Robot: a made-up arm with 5 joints.
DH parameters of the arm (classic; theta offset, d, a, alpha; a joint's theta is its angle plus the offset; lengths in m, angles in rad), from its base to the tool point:
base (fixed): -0.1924 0 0.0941 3.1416
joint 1: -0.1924 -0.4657 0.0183 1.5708
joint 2: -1.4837 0 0.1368 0
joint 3: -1.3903 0 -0.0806 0
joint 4: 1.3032 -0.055 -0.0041 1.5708
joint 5: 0 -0.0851 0.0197 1.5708
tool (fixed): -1.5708 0.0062 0 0
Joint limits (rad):
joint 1: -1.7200..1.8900
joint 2: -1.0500..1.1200
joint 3: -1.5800..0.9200
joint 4: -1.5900..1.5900
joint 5: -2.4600..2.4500
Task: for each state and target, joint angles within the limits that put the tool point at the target. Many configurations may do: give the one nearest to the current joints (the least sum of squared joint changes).
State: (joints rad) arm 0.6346 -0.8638 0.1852 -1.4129 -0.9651
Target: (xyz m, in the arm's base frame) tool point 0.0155 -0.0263 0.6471
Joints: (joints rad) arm 1.1210 -0.9000 0.5597 -1.4568 -0.7366
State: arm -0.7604 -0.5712 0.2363 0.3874 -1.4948
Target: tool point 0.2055 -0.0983 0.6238
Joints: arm 0.0433 -0.5697 0.0272 0.2747 -1.4430
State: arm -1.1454 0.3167 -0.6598 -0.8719 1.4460
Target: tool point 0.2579 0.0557 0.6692
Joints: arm -0.6223 0.3110 -0.5298 -0.9843 1.4025
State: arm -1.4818 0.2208 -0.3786 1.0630 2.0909
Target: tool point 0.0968 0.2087 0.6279
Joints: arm -1.7040 0.2657 -0.9660 0.6226 1.9964
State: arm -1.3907 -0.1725 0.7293 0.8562 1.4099
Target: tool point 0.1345 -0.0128 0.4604
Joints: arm -1.1346 -0.2081 0.8136 1.3851 1.4735
